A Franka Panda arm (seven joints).
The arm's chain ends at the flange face. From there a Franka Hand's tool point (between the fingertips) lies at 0.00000 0.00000 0.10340 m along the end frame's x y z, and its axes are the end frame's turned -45 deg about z.
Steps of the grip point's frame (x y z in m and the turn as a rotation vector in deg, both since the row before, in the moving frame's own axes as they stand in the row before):
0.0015, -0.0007, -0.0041, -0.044, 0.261, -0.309
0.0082, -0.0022, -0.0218, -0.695, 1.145, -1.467
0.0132, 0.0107, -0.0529, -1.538, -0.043, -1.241
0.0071, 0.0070, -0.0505, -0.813, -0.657, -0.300
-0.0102, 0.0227, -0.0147, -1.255, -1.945, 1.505
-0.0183, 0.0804, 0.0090, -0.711, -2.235, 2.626
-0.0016, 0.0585, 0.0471, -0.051, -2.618, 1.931
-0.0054, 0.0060, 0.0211, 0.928, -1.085, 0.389
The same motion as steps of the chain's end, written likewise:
0.0002, -0.0013, -0.0041, 0.153, 0.216, -0.309
0.0019, -0.0067, -0.0218, 0.318, 1.301, -1.467
0.0150, -0.0038, -0.0529, -1.118, 1.057, -1.241
0.0098, -0.0019, -0.0505, -1.039, 0.110, -0.300
0.0098, 0.0192, -0.0146, -2.263, -0.488, 1.505
0.0459, 0.0661, 0.0091, -2.083, -1.078, 2.626
0.0436, 0.0391, 0.0472, -1.887, -1.815, 1.931
0.0030, 0.0079, 0.0211, -0.111, -1.423, 0.389

